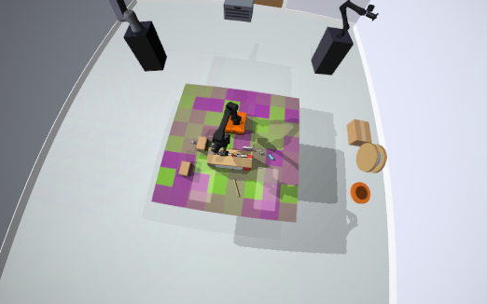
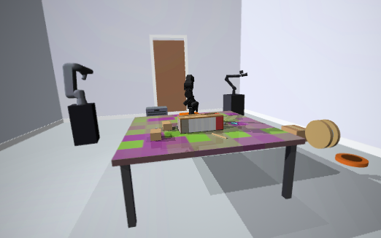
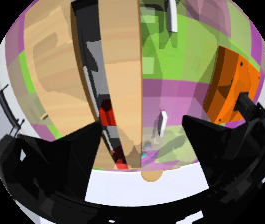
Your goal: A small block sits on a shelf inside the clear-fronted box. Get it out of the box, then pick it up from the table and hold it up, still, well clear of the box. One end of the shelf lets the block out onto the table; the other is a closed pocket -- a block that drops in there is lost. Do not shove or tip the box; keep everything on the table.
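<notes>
Now: gripper tip 30 mm short of the long tan box, 10 mm to the right of it and 90 mm above it. The rest, counted from my gripper tip: red piece (50 mm ahead, 40 mm to the left, 70 mm below); then cyan piece (40 mm ahead, 390 mm to the left, 150 mm below); then thin stick (320 mm ahead, 60 mm to the left, 150 mm below).
</notes>
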